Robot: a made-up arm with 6 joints. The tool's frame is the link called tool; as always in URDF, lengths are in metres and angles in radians. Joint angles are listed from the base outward.
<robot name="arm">
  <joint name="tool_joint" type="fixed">
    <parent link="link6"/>
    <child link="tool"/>
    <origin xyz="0 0 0" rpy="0 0 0"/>
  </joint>
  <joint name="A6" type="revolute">
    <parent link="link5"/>
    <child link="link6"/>
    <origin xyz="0 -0.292 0" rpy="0 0 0"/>
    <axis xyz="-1 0 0"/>
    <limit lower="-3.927" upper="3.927"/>
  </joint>
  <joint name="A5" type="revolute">
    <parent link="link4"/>
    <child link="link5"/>
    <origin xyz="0.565 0 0" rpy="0 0 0"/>
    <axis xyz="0 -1 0"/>
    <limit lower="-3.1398" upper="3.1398"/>
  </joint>
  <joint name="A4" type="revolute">
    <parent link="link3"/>
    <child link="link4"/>
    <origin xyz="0 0 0" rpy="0 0 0"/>
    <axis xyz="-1 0 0"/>
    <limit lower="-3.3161" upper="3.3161"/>
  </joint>
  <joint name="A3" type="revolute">
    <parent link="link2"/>
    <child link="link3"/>
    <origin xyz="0 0 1.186" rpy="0 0 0"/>
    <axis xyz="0 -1 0"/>
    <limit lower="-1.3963" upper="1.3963"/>
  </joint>
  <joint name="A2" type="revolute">
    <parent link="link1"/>
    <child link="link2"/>
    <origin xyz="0 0 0" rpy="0 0 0"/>
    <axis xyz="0 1 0"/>
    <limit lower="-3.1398" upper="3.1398"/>
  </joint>
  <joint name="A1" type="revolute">
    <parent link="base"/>
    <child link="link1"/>
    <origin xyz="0 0 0.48" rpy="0 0 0"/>
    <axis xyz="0 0 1"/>
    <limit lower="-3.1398" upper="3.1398"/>
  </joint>
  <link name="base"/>
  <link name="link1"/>
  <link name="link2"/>
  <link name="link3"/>
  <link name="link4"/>
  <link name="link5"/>
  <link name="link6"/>
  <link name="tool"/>
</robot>
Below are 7 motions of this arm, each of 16 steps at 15 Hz.
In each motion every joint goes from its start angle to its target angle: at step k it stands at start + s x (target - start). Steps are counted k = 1, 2, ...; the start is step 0. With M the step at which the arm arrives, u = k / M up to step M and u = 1 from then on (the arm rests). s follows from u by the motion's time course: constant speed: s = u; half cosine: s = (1 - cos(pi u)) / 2; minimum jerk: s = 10 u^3 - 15 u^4 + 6 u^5.
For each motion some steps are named. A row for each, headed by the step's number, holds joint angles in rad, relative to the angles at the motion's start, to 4 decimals.
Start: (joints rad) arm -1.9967 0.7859 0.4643 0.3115 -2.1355 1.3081
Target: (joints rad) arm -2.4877 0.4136 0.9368 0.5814 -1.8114 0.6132
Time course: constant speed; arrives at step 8
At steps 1, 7, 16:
1: -0.0614 -0.0465 0.0591 0.0337 0.0405 -0.0869
7: -0.4296 -0.3258 0.4134 0.2362 0.2836 -0.6080
16: -0.4910 -0.3723 0.4725 0.2699 0.3241 -0.6949

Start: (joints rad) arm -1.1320 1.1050 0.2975 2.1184 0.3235 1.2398
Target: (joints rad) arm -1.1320 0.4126 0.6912 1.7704 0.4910 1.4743
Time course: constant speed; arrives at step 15
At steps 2, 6, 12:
2: 0.0000 -0.0923 0.0525 -0.0464 0.0223 0.0313
6: 0.0000 -0.2770 0.1575 -0.1392 0.0670 0.0938
12: 0.0000 -0.5539 0.3150 -0.2784 0.1340 0.1876

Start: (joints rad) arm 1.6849 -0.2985 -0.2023 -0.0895 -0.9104 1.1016
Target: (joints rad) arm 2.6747 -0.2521 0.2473 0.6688 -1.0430 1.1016
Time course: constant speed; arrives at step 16
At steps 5, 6, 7, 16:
5: 0.3093 0.0145 0.1405 0.2370 -0.0414 0.0000
6: 0.3712 0.0174 0.1686 0.2844 -0.0497 0.0000
7: 0.4330 0.0203 0.1967 0.3318 -0.0580 0.0000
16: 0.9898 0.0464 0.4496 0.7583 -0.1326 0.0000

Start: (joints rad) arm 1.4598 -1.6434 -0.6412 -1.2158 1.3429 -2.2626
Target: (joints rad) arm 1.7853 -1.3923 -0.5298 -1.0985 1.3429 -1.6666
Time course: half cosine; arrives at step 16
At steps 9, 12, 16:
9: 0.1945 0.1500 0.0666 0.0701 0.0000 0.3561
12: 0.2778 0.2143 0.0951 0.1001 0.0000 0.5087
16: 0.3255 0.2511 0.1114 0.1173 0.0000 0.5960

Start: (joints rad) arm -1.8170 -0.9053 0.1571 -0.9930 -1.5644 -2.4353
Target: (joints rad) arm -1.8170 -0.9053 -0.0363 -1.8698 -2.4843 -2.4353
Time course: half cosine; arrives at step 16
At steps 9, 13, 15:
9: 0.0000 0.0000 -0.1156 -0.5239 -0.5497 0.0000
13: 0.0000 0.0000 -0.1771 -0.8029 -0.8424 0.0000
15: 0.0000 0.0000 -0.1915 -0.8684 -0.9111 0.0000

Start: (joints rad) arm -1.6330 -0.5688 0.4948 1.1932 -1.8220 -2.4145
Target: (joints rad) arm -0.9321 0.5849 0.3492 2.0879 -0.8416 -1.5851
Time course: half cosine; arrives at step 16
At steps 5, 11, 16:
5: 0.1558 0.2564 -0.0324 0.1988 0.2179 0.1843
11: 0.5451 0.8973 -0.1132 0.6959 0.7625 0.6451
16: 0.7009 1.1537 -0.1456 0.8947 0.9804 0.8294

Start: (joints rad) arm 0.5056 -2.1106 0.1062 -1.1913 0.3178 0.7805
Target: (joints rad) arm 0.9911 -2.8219 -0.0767 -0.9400 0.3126 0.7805
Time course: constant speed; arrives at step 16
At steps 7, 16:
7: 0.2124 -0.3112 -0.0800 0.1099 -0.0023 0.0000
16: 0.4855 -0.7113 -0.1829 0.2513 -0.0052 0.0000

